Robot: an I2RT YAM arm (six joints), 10 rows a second.
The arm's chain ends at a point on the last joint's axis. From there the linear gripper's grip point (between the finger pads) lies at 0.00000 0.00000 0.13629 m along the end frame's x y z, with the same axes.
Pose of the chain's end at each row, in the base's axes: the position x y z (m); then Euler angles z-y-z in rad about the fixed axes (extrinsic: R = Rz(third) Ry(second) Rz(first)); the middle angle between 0 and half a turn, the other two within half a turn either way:
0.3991, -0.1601, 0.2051, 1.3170, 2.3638, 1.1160
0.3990, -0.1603, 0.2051, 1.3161, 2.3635, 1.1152
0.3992, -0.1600, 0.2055, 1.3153, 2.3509, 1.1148
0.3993, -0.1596, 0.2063, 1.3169, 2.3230, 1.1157
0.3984, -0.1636, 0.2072, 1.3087, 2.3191, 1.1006
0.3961, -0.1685, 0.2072, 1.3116, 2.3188, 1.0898
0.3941, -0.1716, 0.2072, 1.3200, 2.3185, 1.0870
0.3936, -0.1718, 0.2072, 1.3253, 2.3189, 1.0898
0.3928, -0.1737, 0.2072, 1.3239, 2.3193, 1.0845
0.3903, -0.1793, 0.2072, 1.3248, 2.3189, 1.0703
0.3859, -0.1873, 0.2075, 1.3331, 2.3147, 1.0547
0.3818, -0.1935, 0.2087, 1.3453, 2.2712, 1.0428
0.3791, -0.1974, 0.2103, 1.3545, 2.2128, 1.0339
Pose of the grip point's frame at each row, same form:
0.4411, -0.0742, 0.1080, 1.3170, 2.3638, 1.1160
0.4411, -0.0744, 0.1080, 1.3161, 2.3635, 1.1152
0.4419, -0.0730, 0.1096, 1.3153, 2.3509, 1.1148
0.4430, -0.0702, 0.1132, 1.3169, 2.3230, 1.1157
0.4437, -0.0746, 0.1145, 1.3087, 2.3191, 1.1006
0.4423, -0.0799, 0.1145, 1.3116, 2.3188, 1.0898
0.4406, -0.0831, 0.1145, 1.3200, 2.3185, 1.0870
0.4398, -0.0832, 0.1145, 1.3253, 2.3189, 1.0898
0.4395, -0.0854, 0.1144, 1.3239, 2.3193, 1.0845
0.4382, -0.0917, 0.1145, 1.3248, 2.3189, 1.0703
0.4354, -0.1001, 0.1152, 1.3331, 2.3147, 1.0547
0.4343, -0.1035, 0.1209, 1.3453, 2.2712, 1.0428
0.4349, -0.1036, 0.1287, 1.3545, 2.2128, 1.0339

